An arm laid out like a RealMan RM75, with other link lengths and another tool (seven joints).
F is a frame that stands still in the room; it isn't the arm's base.
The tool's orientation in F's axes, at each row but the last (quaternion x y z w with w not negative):
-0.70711, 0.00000, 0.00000, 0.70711
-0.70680, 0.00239, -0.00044, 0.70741
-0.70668, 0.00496, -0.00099, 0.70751
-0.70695, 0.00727, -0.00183, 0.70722
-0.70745, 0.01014, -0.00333, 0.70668
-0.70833, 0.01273, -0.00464, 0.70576
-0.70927, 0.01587, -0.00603, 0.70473
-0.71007, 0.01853, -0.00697, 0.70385
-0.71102, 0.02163, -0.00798, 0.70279
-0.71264, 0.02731, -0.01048, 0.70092
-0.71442, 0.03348, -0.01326, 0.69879
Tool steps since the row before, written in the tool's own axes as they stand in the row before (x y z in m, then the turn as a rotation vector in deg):
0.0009, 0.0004, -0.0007, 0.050, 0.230, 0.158
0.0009, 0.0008, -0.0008, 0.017, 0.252, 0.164
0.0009, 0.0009, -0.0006, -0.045, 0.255, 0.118
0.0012, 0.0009, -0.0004, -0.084, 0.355, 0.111
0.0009, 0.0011, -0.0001, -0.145, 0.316, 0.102
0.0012, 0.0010, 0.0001, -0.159, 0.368, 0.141
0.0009, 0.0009, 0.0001, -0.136, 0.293, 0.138
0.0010, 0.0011, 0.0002, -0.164, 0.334, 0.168
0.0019, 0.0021, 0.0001, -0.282, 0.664, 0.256
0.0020, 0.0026, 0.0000, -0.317, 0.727, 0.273
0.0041, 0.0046, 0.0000, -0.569, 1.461, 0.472
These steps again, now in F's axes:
0.0009, -0.0007, -0.0004, 0.050, 0.158, -0.230
0.0009, -0.0008, -0.0008, 0.017, 0.164, -0.252
0.0009, -0.0006, -0.0009, -0.045, 0.119, -0.255
0.0012, -0.0004, -0.0009, -0.085, 0.112, -0.354
0.0009, -0.0001, -0.0011, -0.146, 0.104, -0.315
0.0012, 0.0001, -0.0010, -0.160, 0.144, -0.367
0.0009, 0.0001, -0.0009, -0.136, 0.140, -0.292
0.0010, 0.0002, -0.0011, -0.163, 0.171, -0.333
0.0019, 0.0000, -0.0021, -0.284, 0.260, -0.662
0.0019, -0.0001, -0.0026, -0.320, 0.278, -0.724
0.0040, -0.0004, -0.0047, -0.579, 0.478, -1.455

